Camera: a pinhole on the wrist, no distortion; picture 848 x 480 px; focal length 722.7 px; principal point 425.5 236.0 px. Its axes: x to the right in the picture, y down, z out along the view. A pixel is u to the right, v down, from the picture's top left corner.
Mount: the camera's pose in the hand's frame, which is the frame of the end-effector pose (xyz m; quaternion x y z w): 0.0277 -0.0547 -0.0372 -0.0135 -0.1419 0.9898 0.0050
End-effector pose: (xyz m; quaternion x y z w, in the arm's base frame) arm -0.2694 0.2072 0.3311 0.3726 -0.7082 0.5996 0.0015
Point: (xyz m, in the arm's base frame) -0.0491 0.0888 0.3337
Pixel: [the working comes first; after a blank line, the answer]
In the camera's frame: 0.1165 -0.0034 0.2472

766.1 226.1
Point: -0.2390 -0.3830 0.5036
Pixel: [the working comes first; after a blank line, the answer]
In the camera's frame: -0.3524 -0.0386 0.5050

outside the picture
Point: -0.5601 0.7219 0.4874
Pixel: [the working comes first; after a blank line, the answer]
In the camera's frame: 0.0339 0.0868 -0.5717

behind the camera
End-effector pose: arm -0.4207 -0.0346 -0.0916 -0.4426 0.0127 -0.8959 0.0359
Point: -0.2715 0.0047 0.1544
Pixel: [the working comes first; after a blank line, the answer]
In the camera's frame: -0.0814 -0.0959 0.2882

outside the picture
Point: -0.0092 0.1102 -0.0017
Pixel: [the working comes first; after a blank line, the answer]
In the camera's frame: 0.2049 -0.0469 0.4293

770.5 157.1
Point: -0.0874 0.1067 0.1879
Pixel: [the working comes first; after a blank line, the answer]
In the camera's frame: 0.0057 -0.0525 0.4778

434.1 156.7
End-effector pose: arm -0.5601 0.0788 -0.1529 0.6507 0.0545 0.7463 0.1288
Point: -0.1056 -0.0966 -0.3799
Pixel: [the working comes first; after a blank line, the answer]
In the camera's frame: 0.3353 -0.2362 0.4262

outside the picture
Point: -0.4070 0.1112 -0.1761
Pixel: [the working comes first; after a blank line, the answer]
In the camera's frame: 0.0551 -0.0500 0.1764

651.3 31.2
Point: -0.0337 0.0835 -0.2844
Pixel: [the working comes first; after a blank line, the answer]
In the camera's frame: 0.2012 -0.1048 0.5334

698.1 94.0
